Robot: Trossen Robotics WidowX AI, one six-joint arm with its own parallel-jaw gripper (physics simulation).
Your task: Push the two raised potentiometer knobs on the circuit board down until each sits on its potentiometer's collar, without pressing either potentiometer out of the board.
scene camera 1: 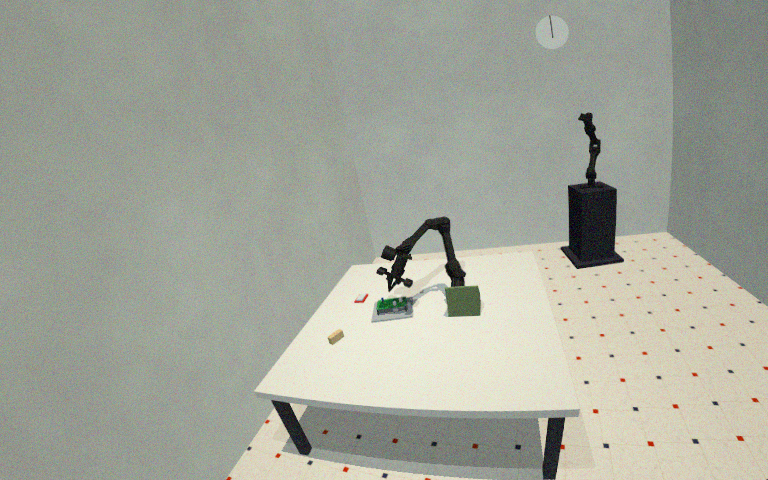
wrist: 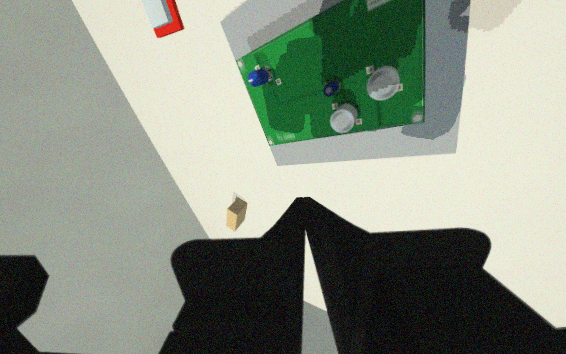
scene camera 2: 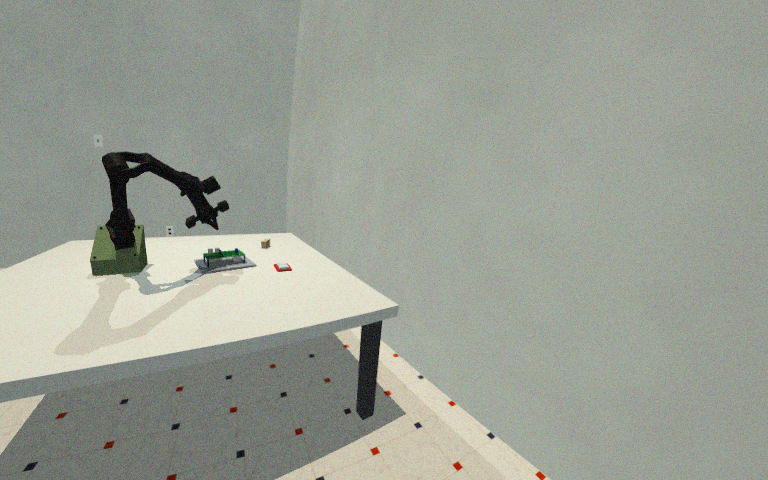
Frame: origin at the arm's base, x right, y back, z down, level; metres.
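Where they show: gripper, fingertip midpoint: (scene camera 1: pixel 389 291) (wrist: pixel 302 203) (scene camera 2: pixel 217 229); arm's base, link origin: (scene camera 1: pixel 458 290) (scene camera 2: pixel 124 241).
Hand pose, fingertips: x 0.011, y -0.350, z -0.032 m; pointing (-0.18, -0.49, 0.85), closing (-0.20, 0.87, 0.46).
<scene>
Things, the pixels of their top centre, and the offset from my fingertips. "*": a spot on its surface instead. Level surfaces: height alone.
- green circuit board, surface height: dz +0.100 m
- wide grey round cap, top centre: (wrist: pixel 382 85) dy +0.040, dx +0.049, dz +0.073 m
- narrower grey cap, top centre: (wrist: pixel 341 121) dy +0.009, dx +0.025, dz +0.078 m
- tall blue part, surface spot: (wrist: pixel 259 77) * dy -0.057, dx +0.075, dz +0.075 m
- smaller blue part, surface spot: (wrist: pixel 331 88) * dy +0.003, dx +0.052, dz +0.082 m
- tan block, top centre: (wrist: pixel 231 220) (scene camera 1: pixel 334 333) (scene camera 2: pixel 265 240) dy -0.271, dx -0.190, dz +0.105 m
- red-rimmed tray, top centre: (scene camera 2: pixel 282 264) (scene camera 1: pixel 361 296) dy -0.228, dx +0.210, dz +0.131 m
- white table, surface height: dz +0.145 m
The green circuit board (scene camera 1: pixel 385 306) (scene camera 2: pixel 229 254) (wrist: pixel 299 107) stands raised over a grey base plate (scene camera 1: pixel 390 318) (scene camera 2: pixel 249 264) (wrist: pixel 370 151). In the wrist view it carries a wide grey round cap (wrist: pixel 383 82), a narrower grey cap (wrist: pixel 343 120), a tall blue part (wrist: pixel 259 77) near its left edge and a smaller blue part (wrist: pixel 331 88) near the middle. Which are the two raised knobs, and their gaps to the collars, I cannot tell. My gripper (scene camera 1: pixel 389 290) (scene camera 2: pixel 216 228) (wrist: pixel 302 203) is shut and empty, its tips above the board's level and apart from it.
A tan block (scene camera 1: pixel 335 336) (scene camera 2: pixel 265 243) (wrist: pixel 236 215) and a red-rimmed tray (scene camera 1: pixel 360 298) (scene camera 2: pixel 282 267) (wrist: pixel 176 25) lie on the white table (scene camera 1: pixel 430 362) (scene camera 2: pixel 317 294). The green base block (scene camera 1: pixel 463 301) (scene camera 2: pixel 117 257) stands by the arm. A second arm stands on a black pedestal (scene camera 1: pixel 592 223).
</scene>
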